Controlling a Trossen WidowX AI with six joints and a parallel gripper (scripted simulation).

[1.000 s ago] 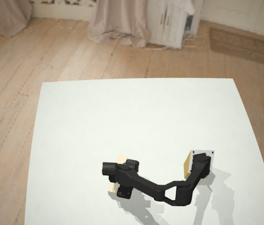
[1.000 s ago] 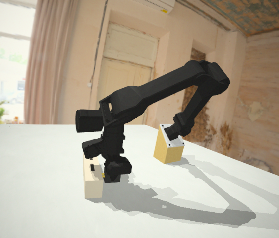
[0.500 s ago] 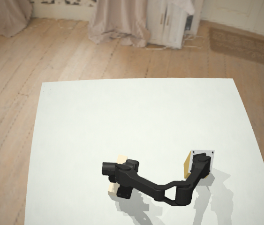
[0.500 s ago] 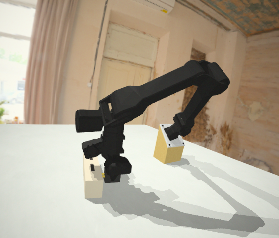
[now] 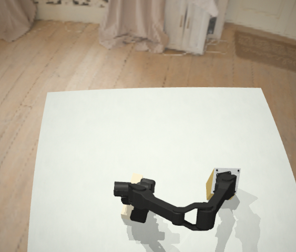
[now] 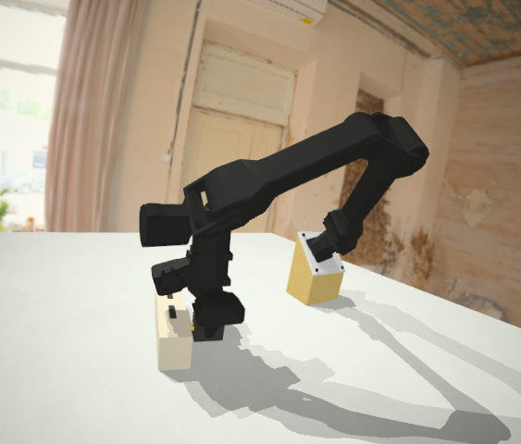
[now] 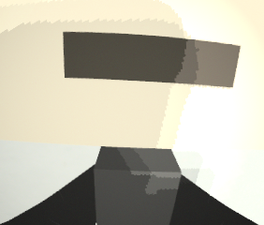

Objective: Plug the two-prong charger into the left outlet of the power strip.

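Right now the dark grey charger is 10 mm ahead of my gripper tip, 10 mm to the right of it and 10 mm above it.
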